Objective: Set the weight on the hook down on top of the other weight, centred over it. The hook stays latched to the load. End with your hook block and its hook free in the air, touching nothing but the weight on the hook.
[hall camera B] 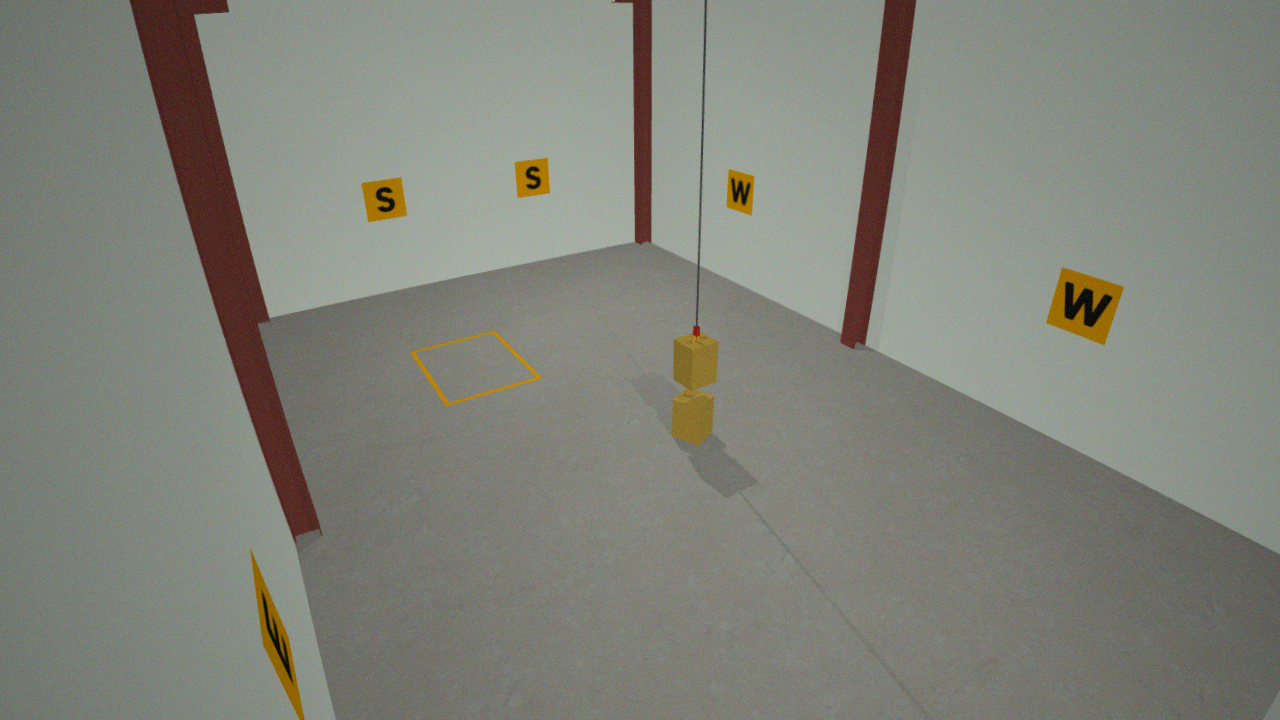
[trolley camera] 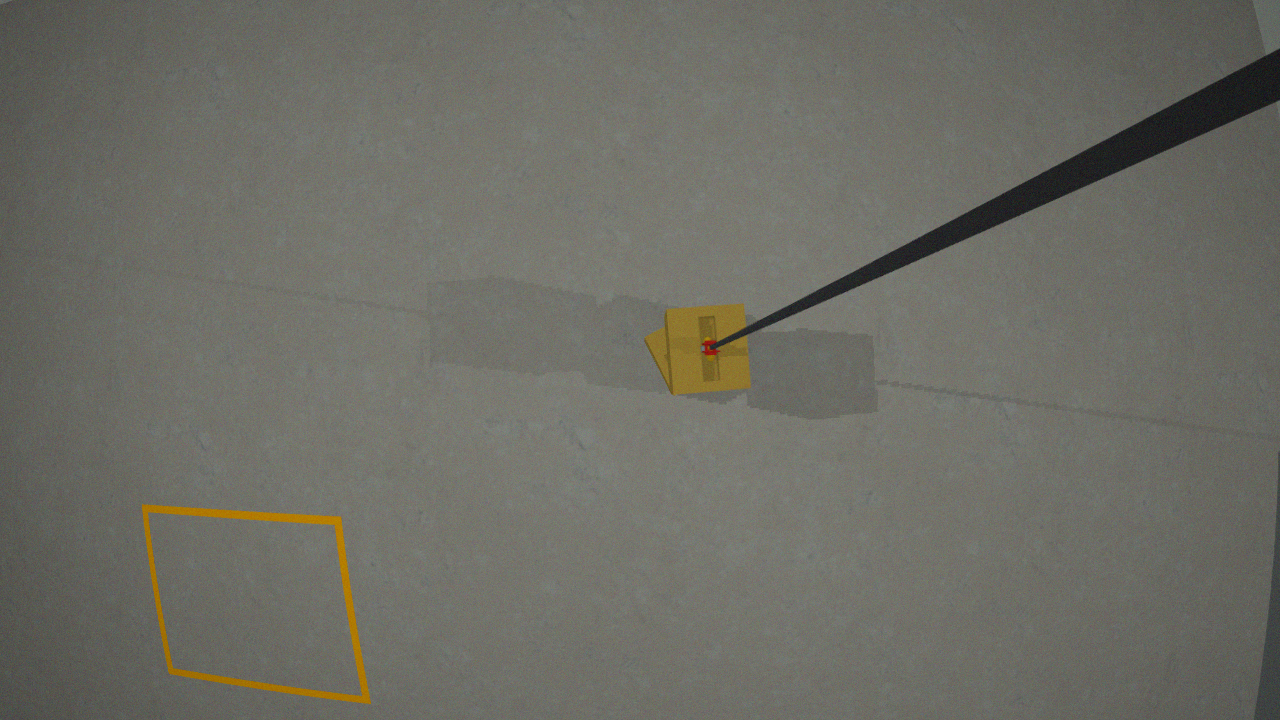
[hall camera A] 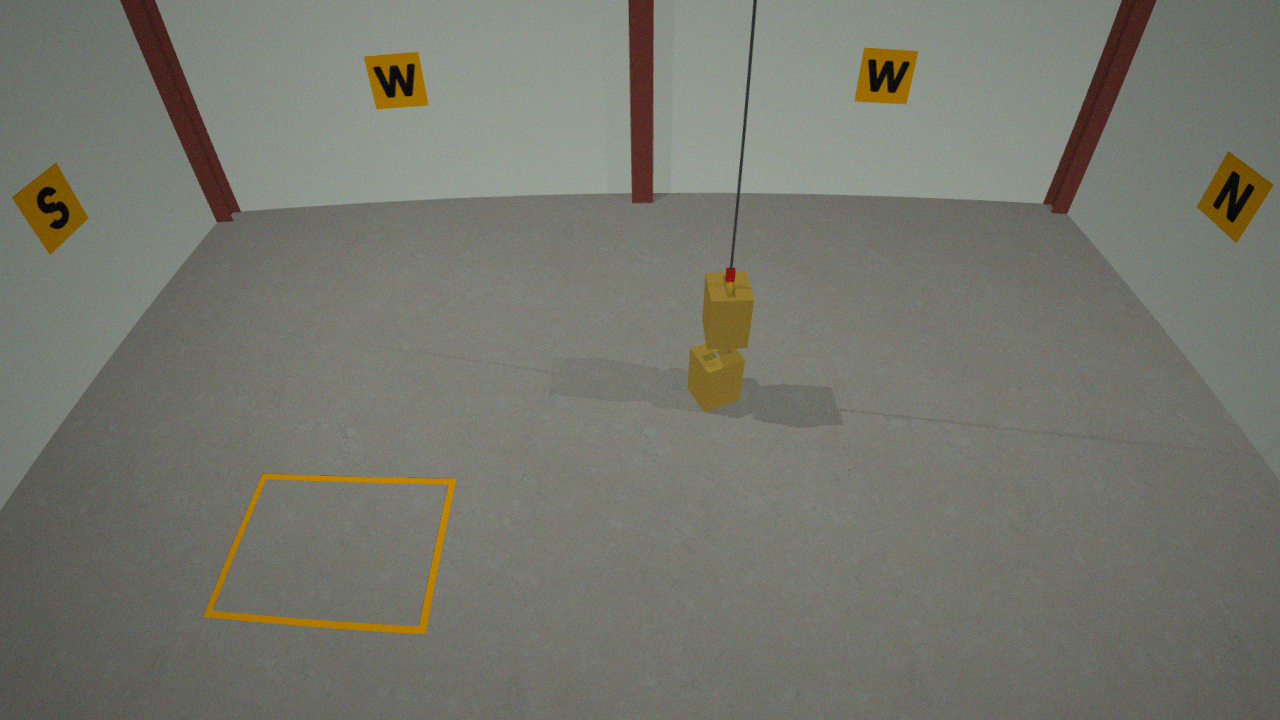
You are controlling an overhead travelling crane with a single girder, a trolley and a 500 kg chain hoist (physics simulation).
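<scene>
The weight on the hook (hall camera A: 727, 324) (hall camera B: 695, 362) (trolley camera: 686, 362) is a yellow block, hanging upright. The other weight (hall camera A: 715, 383) (hall camera B: 692, 419) (trolley camera: 658, 345) is a similar yellow block standing on the floor, turned at an angle to the upper one. A narrow gap shows between them in hall camera B. The upper weight sits slightly to the right of the lower one in hall camera A. In the trolley view it hides most of the lower one, whose left corner shows. My red hook block (hall camera A: 730, 274) (hall camera B: 696, 331) (trolley camera: 709, 347) is at the upper weight's top, its hook latched there.
A yellow outlined square (hall camera A: 358, 479) (hall camera B: 429, 378) (trolley camera: 241, 514) is marked on the floor, away from the weights. Dark red columns (hall camera A: 641, 107) (hall camera B: 877, 179) stand along the pale walls. Shadows lie on the floor on both sides of the lower weight.
</scene>
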